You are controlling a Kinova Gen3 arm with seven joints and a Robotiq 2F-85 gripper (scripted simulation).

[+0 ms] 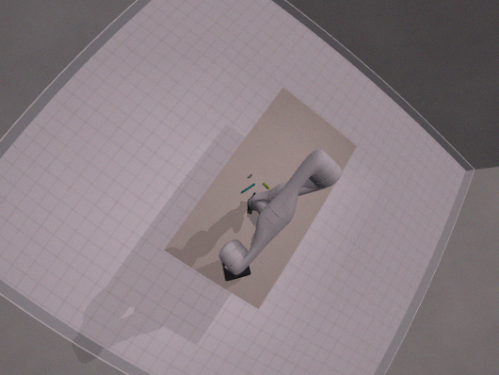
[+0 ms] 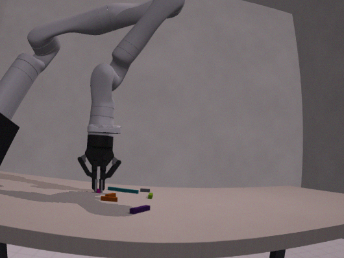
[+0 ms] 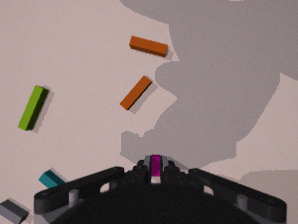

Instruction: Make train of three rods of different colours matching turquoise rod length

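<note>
Now: hand 110 mm short of the purple rod, 230 mm to the left of it and 20 mm above it. Also, from my hand: lime rod (150 mm ahead, 20 mm to the right, 20 mm below); then magenta rod (20 mm below); then turquoise rod (70 mm ahead, 60 mm to the left, 20 mm below).
</note>
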